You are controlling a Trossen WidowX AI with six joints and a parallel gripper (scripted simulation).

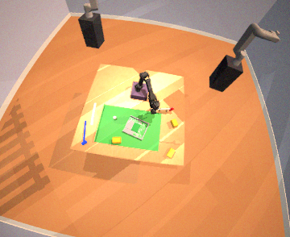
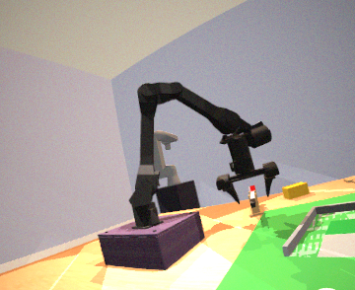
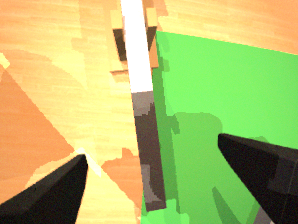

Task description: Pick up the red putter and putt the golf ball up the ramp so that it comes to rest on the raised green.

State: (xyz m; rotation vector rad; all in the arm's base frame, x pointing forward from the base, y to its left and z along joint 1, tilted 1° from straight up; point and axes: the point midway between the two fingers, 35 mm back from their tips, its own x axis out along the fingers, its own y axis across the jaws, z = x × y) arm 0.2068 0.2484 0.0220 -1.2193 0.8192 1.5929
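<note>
My gripper tip is now 10 cm to the right of the red putter, 4 cm past it and 1 cm above it. From my gripper tip the other things lie so: white golf ball (42 cm to the right, 22 cm ahead, 4 cm below); then blue putter (69 cm to the right, 51 cm ahead, 5 cm below).
</note>
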